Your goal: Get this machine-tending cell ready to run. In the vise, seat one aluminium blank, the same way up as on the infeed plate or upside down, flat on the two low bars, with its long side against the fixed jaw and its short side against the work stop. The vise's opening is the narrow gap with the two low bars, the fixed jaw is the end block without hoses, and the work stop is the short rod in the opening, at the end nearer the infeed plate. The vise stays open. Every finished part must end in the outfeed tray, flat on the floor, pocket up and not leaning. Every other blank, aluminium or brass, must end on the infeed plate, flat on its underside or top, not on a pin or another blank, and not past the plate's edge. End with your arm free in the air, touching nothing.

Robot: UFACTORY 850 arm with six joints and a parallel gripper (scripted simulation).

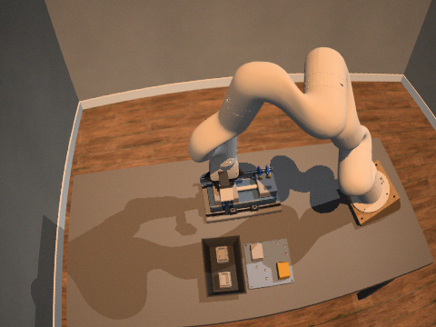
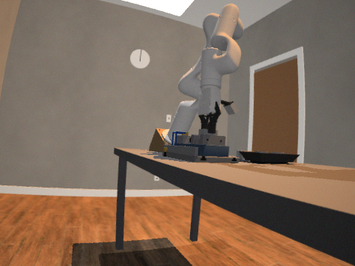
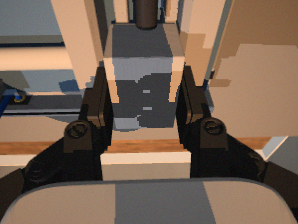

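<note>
My hand is 8 cm above the vise, 7 cm past it and 1 cm to the right of it. Round my hand: brass blank (38 cm to the left, 11 cm behind, 10 cm below).
</note>
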